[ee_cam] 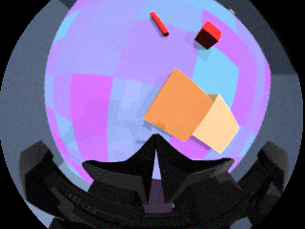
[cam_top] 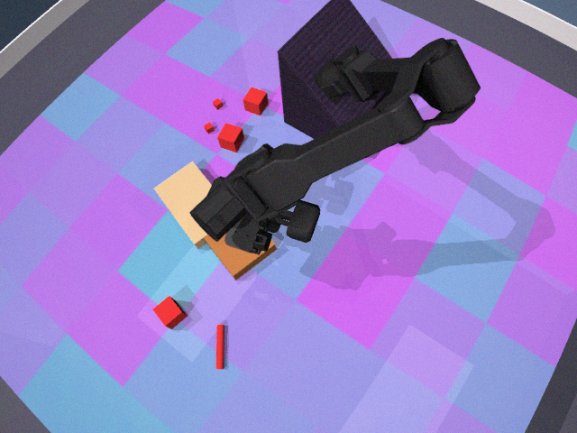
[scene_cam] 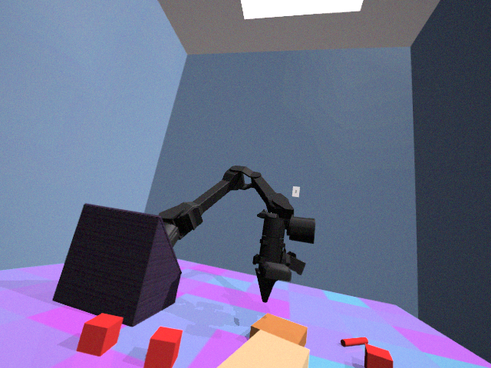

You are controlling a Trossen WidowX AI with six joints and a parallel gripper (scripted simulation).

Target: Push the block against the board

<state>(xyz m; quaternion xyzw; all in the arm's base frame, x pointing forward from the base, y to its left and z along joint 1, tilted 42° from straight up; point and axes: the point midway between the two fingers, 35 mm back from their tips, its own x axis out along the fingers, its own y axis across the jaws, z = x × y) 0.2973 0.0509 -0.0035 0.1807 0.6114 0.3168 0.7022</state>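
My gripper tip is now 4 cm short of the orange square block, 4 cm to the left of it and 5 cm above it. Round my gripper tip: board 2 cm ahead, 17 cm to the right, 5 cm below; thin red rod 22 cm ahead, 4 cm to the left, 5 cm below.
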